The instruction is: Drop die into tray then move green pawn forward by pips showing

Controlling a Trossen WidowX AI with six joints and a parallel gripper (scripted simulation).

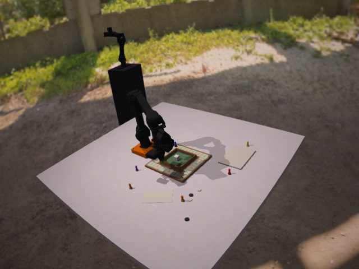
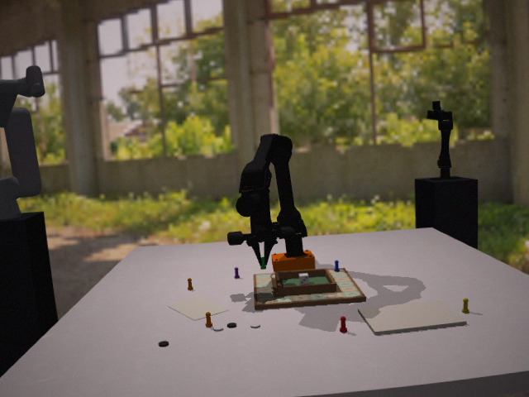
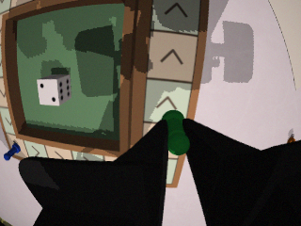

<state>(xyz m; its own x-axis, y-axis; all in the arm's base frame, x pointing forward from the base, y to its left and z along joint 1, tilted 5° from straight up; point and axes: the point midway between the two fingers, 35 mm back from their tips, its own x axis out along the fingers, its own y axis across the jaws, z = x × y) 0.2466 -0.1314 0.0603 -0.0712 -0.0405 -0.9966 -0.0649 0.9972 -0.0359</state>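
The white die lies 2 cm ahead of my gripper tip, 11 cm to the left of it and 5 cm below it. Also, from my gripper tip: green pawn 1 cm above; blue pawn 8 cm behind, 23 cm to the left, 4 cm below; purple pawn 15 cm behind, 7 cm to the right, 6 cm below.
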